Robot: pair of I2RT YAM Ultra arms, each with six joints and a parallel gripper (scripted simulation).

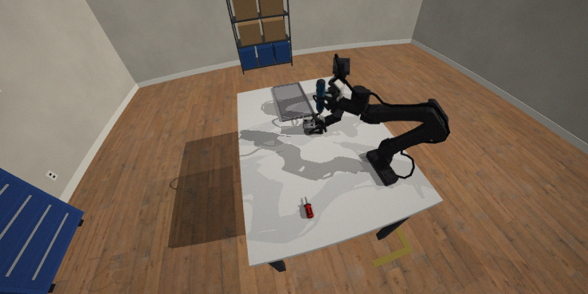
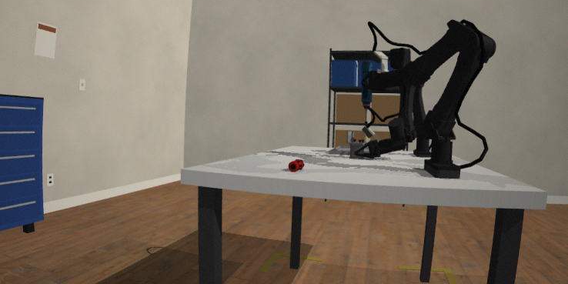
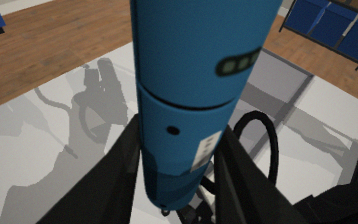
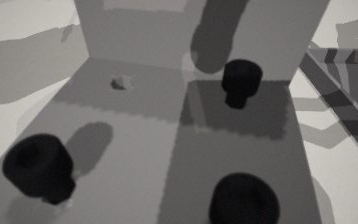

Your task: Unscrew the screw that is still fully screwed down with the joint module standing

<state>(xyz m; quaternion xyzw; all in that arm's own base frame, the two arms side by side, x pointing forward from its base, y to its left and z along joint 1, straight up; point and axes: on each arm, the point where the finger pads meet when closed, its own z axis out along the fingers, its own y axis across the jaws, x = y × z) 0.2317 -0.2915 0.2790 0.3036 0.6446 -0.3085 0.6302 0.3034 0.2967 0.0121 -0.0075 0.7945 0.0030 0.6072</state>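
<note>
Now: right hand 10 mm below the joint module. Also, from my right hand: bit: 40 mm behind, 80 mm to the left, 150 mm above; flat grey tray: 40 mm ahead, 340 mm to the right, 20 mm below; grey bracket: 50 mm above.
</note>
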